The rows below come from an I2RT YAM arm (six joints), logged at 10 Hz.
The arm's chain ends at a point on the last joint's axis. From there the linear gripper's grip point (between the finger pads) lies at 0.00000 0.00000 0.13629 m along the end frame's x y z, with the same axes.
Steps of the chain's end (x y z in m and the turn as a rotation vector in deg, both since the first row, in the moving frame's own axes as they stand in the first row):
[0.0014, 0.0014, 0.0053, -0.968, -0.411, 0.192]
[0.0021, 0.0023, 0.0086, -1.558, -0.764, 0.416]
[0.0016, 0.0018, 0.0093, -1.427, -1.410, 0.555]
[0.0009, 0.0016, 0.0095, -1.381, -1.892, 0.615]
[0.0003, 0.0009, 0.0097, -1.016, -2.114, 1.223]
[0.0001, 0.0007, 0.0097, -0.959, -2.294, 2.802]
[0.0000, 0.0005, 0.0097, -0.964, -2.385, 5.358]
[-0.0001, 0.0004, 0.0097, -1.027, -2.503, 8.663]
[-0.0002, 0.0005, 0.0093, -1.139, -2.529, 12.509]
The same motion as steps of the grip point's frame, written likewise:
[0.0004, 0.0037, 0.0053, -0.968, -0.411, 0.192]
[0.0003, 0.0060, 0.0085, -1.558, -0.764, 0.416]
[-0.0018, 0.0052, 0.0092, -1.427, -1.410, 0.555]
[-0.0036, 0.0049, 0.0094, -1.381, -1.892, 0.615]
[-0.0048, 0.0033, 0.0096, -1.016, -2.114, 1.223]
[-0.0054, 0.0028, 0.0096, -0.959, -2.294, 2.802]
[-0.0058, 0.0025, 0.0096, -0.964, -2.385, 5.358]
[-0.0062, 0.0024, 0.0095, -1.027, -2.503, 8.663]
[-0.0065, 0.0025, 0.0091, -1.139, -2.529, 12.509]

